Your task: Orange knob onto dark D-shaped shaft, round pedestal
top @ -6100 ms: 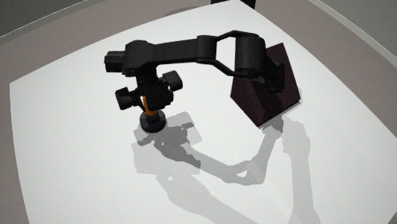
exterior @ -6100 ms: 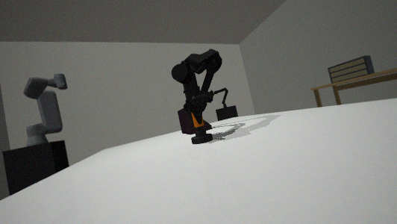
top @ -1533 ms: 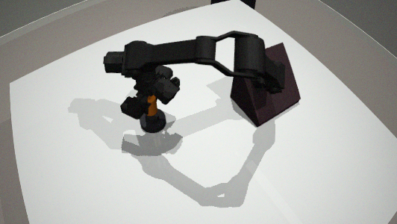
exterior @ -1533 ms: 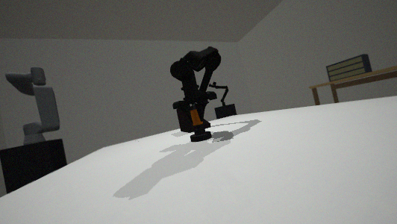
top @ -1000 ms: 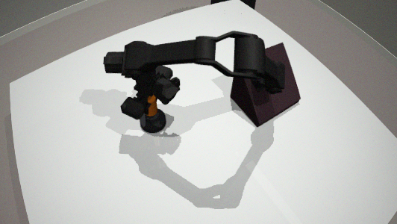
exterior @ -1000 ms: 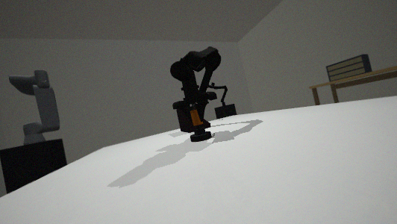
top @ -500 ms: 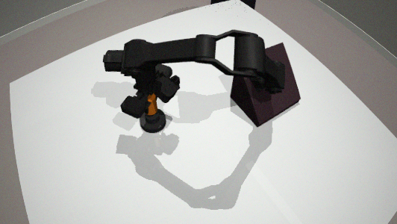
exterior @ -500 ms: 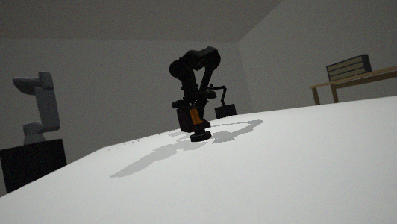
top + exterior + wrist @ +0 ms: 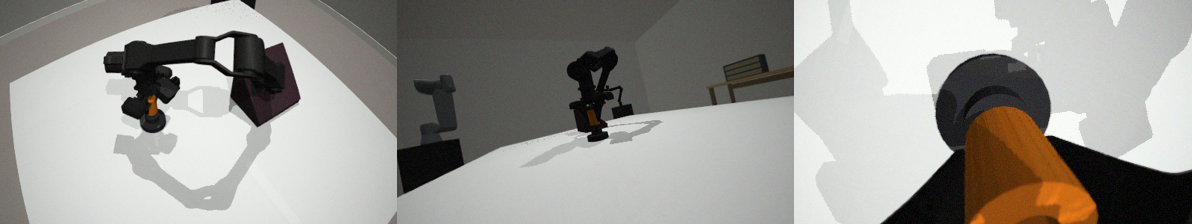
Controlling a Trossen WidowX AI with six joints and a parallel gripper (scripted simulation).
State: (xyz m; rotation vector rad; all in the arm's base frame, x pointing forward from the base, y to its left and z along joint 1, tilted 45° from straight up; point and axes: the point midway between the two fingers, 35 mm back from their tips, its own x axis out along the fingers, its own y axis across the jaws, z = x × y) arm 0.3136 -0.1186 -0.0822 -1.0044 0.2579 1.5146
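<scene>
Right now my gripper tip is 4 cm above the dark pedestal. Round my gripper tip: orange knob 2 cm above.
</scene>
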